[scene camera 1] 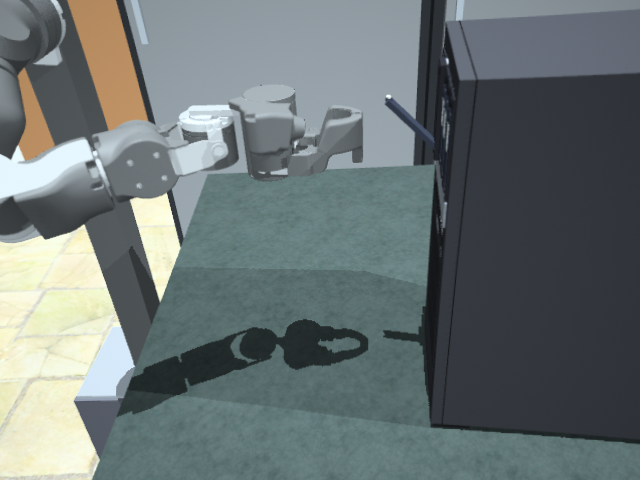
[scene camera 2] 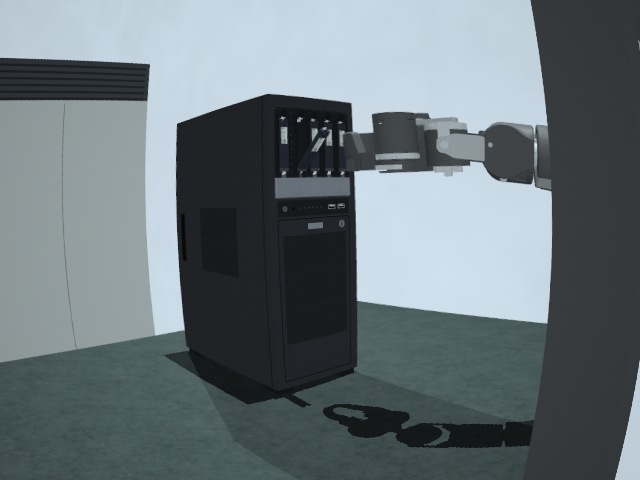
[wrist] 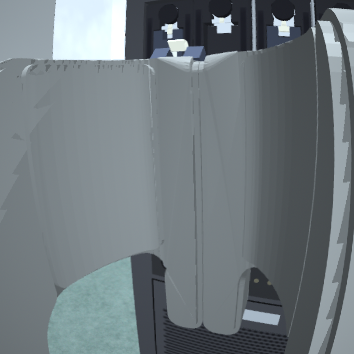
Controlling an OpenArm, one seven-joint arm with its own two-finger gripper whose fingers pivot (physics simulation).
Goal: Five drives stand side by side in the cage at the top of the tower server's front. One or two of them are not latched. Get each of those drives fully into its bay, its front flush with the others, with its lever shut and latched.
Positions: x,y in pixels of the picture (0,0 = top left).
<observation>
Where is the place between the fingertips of my gripper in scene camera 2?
348,152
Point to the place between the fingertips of my gripper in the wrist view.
217,198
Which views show my gripper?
Scene camera 1, scene camera 2 and the wrist view: all of them.
</observation>
